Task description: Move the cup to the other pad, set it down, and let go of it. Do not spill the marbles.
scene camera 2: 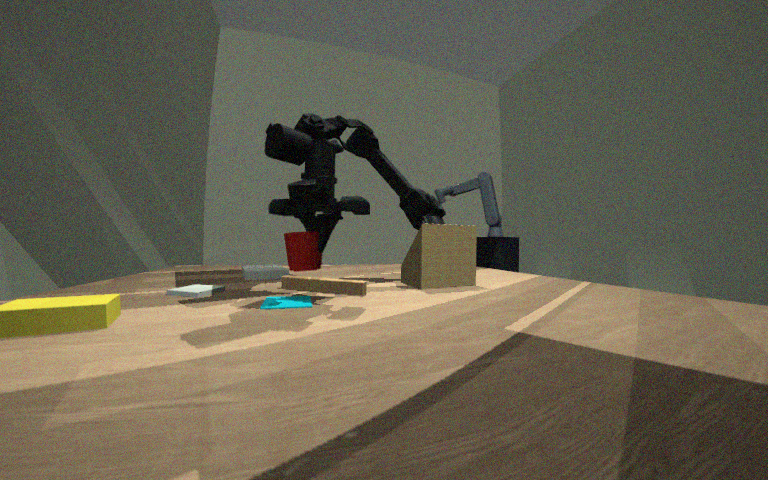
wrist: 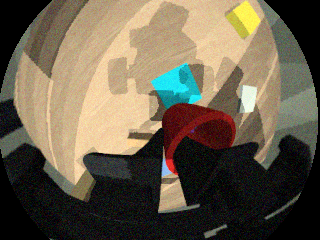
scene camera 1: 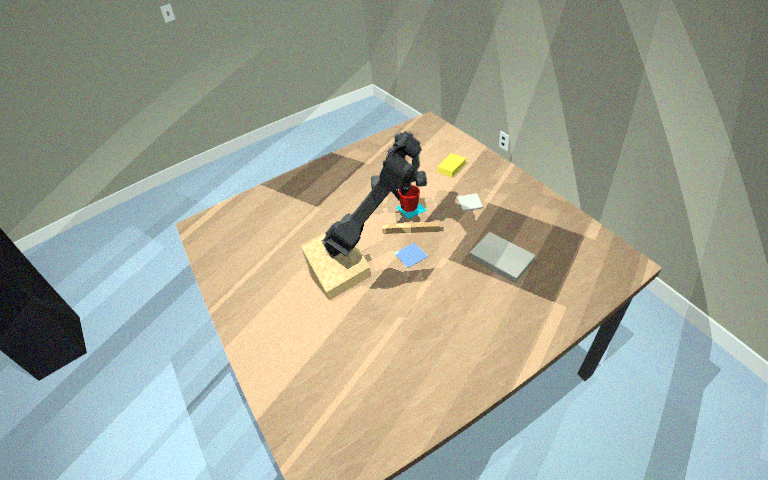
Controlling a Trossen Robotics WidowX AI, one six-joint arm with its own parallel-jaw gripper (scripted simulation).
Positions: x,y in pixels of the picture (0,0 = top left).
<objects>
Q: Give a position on a cyan pad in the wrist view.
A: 178,86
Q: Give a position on a red cup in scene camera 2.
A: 302,248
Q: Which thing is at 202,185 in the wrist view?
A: My gripper.
</objects>
